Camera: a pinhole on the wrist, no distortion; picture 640 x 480 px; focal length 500.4 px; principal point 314.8 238.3 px. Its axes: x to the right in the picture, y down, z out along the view. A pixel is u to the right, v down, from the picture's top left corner.
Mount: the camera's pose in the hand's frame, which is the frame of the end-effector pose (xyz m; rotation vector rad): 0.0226 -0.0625 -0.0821 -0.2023 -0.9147 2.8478
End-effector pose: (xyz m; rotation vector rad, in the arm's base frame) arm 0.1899 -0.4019 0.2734 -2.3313 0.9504 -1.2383
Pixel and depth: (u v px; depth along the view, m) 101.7 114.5 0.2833
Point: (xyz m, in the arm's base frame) 0.4677 -0.3382 0.3276
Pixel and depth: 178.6 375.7 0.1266
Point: 0.2720 -0.3023 0.3860
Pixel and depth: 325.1 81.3 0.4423
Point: 0.5434 -0.2297 0.1563
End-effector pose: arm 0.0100 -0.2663 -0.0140 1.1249 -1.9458 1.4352
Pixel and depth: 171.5 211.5 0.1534
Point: 0.1172 -0.3441 0.0823
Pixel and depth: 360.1 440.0 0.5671
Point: 0.5761 -0.5033 0.1002
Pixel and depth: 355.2 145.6 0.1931
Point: 0.1475 -0.3623 0.0142
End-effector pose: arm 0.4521 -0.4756 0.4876 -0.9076 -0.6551 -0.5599
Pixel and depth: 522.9 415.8 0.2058
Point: 0.2204 -0.5417 0.5459
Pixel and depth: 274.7 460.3 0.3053
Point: 0.1768 -0.5742 0.6975
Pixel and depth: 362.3 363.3 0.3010
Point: 0.1798 -0.5131 0.6452
